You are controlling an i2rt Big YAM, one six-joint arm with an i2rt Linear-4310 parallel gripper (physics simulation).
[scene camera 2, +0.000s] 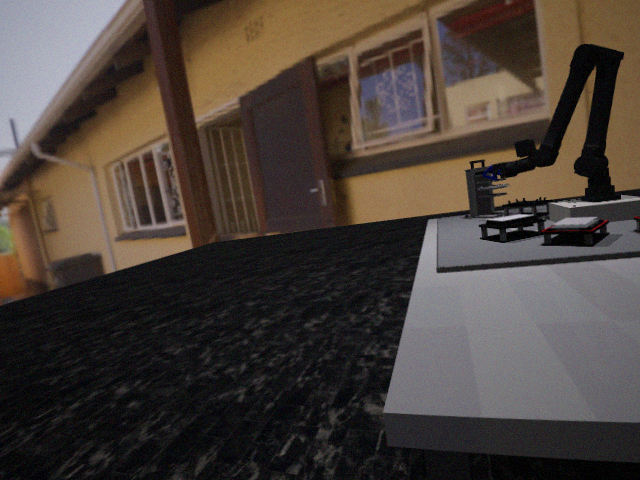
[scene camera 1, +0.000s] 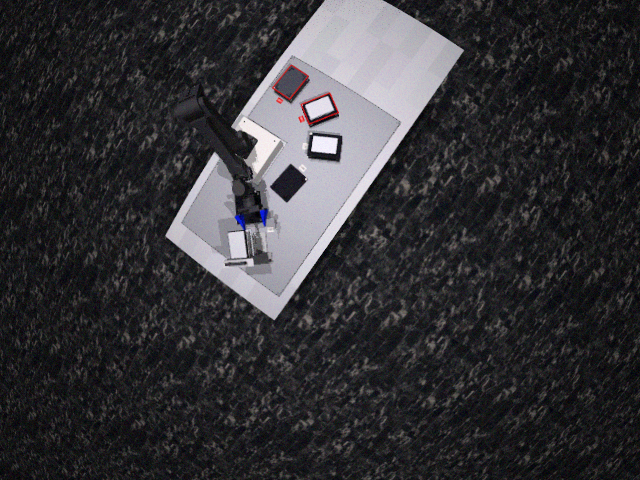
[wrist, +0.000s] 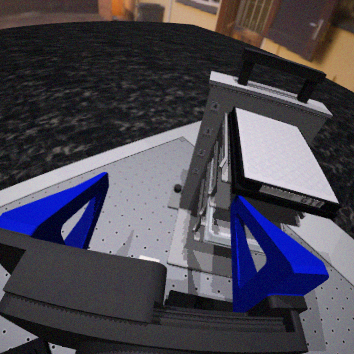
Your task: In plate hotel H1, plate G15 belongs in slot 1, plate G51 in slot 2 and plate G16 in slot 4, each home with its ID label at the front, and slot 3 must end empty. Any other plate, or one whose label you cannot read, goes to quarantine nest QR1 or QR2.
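Places are measured from the arm's base along level axes (x ahead, y left, z up), in millimetres.
Pixels of known places: gripper, between the fingertips: (scene camera 2: 489,174) (scene camera 1: 254,228) (wrist: 171,189); arm's base, origin of its link: (scene camera 2: 600,199) (scene camera 1: 245,146).
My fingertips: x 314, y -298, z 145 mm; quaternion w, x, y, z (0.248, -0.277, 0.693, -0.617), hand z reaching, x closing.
Observation:
Ahead of a thing's pixels: the offset from my fingertips to its top centre. "spot": to the spot under its first point.
Plate hotel H1 (scene camera 1: 238,262) (scene camera 2: 472,193) (wrist: 212,120) stands upright at the table's near end in scene camera 1. A white-topped plate with a black skirt @(dx -26, dy -105, dz +23 mm) (scene camera 1: 237,244) (wrist: 285,150) sits high in it, near the 4 mark; a barcode label shows on its near edge, too small to read. A clear plate @(dx -25, dy -104, dz -56 mm) (wrist: 225,239) sits lower; I cannot tell its slot. My gripper (scene camera 1: 253,226) (scene camera 2: 492,174) (wrist: 171,189) is open and empty in front of H1, its right fingertip near the upper plate's front left corner. A white-topped plate @(dx -97, dy +661, dz -152 mm) (scene camera 1: 319,108) (scene camera 2: 577,222) rests on one red-rimmed nest; another red-rimmed nest @(dx -311, dy +710, dz -160 mm) (scene camera 1: 291,82) holds no plate.
A black nest bearing a white-topped plate @(dx +34, dy +508, dz -142 mm) (scene camera 1: 325,145) (scene camera 2: 511,218) and a flat black nest @(dx -27, dy +254, dz -188 mm) (scene camera 1: 288,182) stand between the red nests and H1. The pale arm base (scene camera 1: 268,140) (scene camera 2: 563,211) is close by. H1's black handle @(spot: dx +22, dy -160, dz +70 mm) (wrist: 282,67) rises above its top.

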